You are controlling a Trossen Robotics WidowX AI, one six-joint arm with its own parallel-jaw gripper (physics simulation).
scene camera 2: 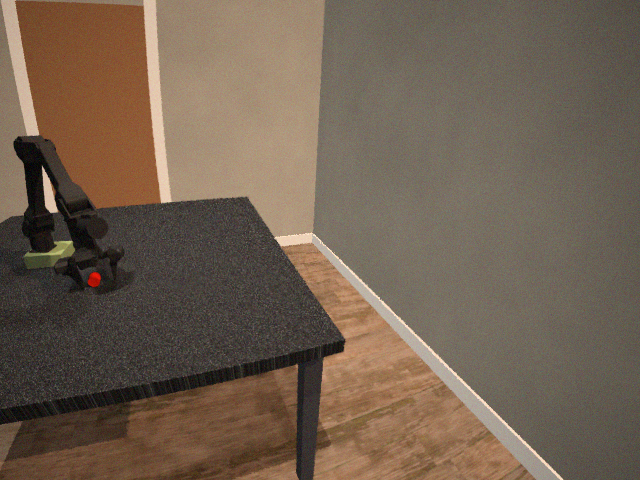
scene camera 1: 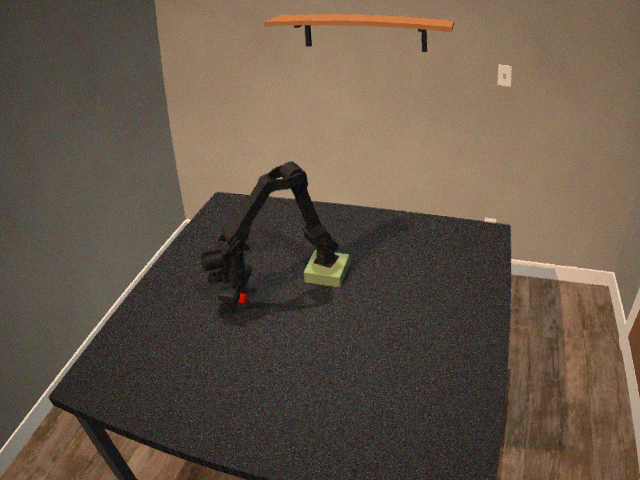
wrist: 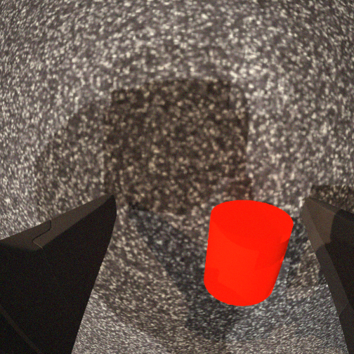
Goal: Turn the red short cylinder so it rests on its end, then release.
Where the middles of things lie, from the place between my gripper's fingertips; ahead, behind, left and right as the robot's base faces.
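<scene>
Position of my gripper, as I see it, relative to the red short cylinder [wrist: 247, 240]: 10 mm to the right of it, 20 mm past it, 10 mm below it.
</scene>
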